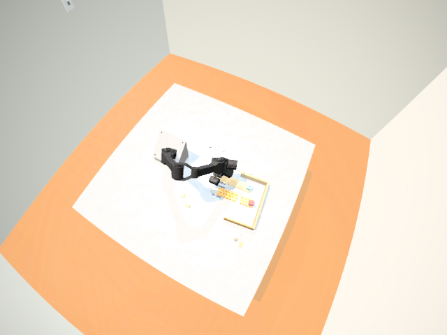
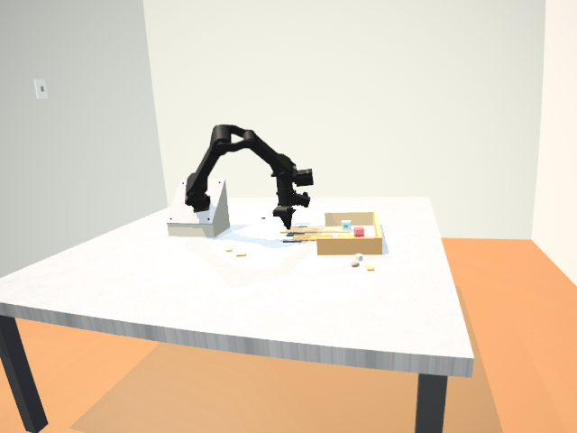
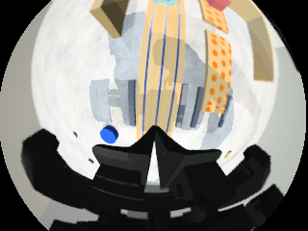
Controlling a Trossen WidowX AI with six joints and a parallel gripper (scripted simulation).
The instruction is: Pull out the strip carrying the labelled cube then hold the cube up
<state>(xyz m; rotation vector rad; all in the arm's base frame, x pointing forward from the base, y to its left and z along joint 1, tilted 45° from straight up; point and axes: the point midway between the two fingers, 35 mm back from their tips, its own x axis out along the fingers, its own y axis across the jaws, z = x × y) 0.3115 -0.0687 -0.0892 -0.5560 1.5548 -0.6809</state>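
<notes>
The strip is 100 mm ahead of my gripper tip. From my gripper tip the other things lie so: blue disc (80 mm to the left, 20 mm behind); then red cube (260 mm ahead, 100 mm to the right, 10 mm above); then labelled cube (210 mm ahead, 10 mm above).
</notes>
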